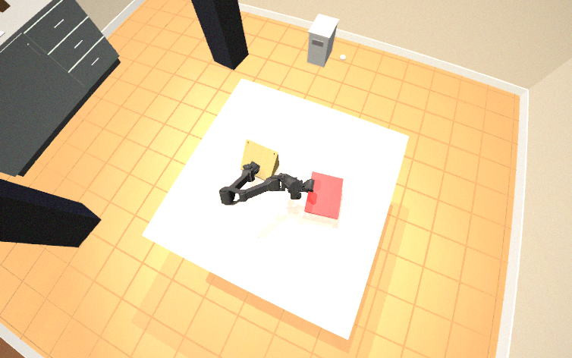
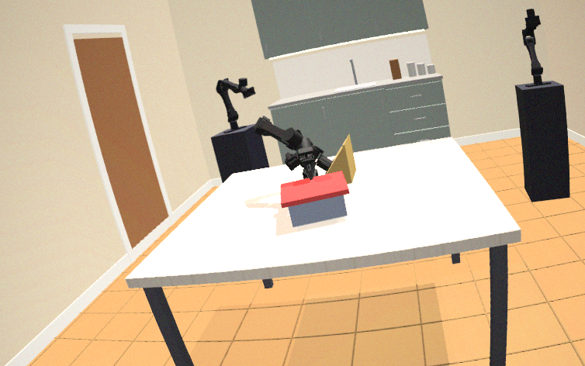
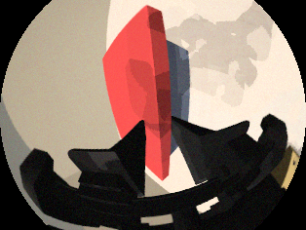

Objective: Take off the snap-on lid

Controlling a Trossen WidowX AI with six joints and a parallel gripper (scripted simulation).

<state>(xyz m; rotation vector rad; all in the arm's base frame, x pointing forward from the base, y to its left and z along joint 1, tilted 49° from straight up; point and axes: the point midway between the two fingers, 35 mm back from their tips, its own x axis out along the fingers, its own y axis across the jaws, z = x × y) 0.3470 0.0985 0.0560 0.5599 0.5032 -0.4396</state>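
My gripper tip is now 70 mm short of the red lid and 30 mm to the right of it. From my gripper tip the other things lie so: blue-grey storage box: 70 mm ahead, 30 mm to the left, 60 mm below.
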